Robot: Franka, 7 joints.
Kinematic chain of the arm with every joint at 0, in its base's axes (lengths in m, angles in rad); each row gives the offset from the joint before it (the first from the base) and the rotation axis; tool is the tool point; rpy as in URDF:
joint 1: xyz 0 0 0.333 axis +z
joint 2: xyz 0 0 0 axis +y
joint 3: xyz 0 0 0.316 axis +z
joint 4: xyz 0.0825 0 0 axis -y
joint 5: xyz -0.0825 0 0.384 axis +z
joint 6: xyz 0 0 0 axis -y
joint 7: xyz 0.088 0 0 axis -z
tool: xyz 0 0 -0.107 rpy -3.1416 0 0
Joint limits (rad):
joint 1: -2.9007..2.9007
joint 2: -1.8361..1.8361
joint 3: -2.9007..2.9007
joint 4: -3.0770..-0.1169
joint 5: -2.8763..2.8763
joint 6: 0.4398..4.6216
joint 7: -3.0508..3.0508
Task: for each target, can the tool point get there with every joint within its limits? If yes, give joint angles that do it. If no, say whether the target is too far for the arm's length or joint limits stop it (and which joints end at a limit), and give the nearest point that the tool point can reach.
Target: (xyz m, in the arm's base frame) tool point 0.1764 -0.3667 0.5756
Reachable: yes | joints -0.8844 -0.3284 -0.0552 -2.5755 0.5366 4.0421 0.4757
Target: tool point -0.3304 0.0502 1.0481
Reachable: yes | joints -1.7078 0.0206 -1.9265 -0.9045 -0.8618 3.6609 1.5032
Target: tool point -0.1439 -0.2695 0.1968
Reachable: yes | joints -0.0665 -0.3961 -1.8841 -2.5862 -0.6877 1.4430 -1.4868
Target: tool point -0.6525 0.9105 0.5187
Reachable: no: too far | nearest point -0.4930 0.6879 0.4733 | short by 0.278 m
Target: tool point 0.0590 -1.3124 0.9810
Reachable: no: too far | nearest point 0.0346 -0.7686 0.7125 | short by 0.607 m
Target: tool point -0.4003 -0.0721 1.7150
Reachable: no: too far | nearest point -0.2384 -0.0429 1.1560 | short by 0.583 m
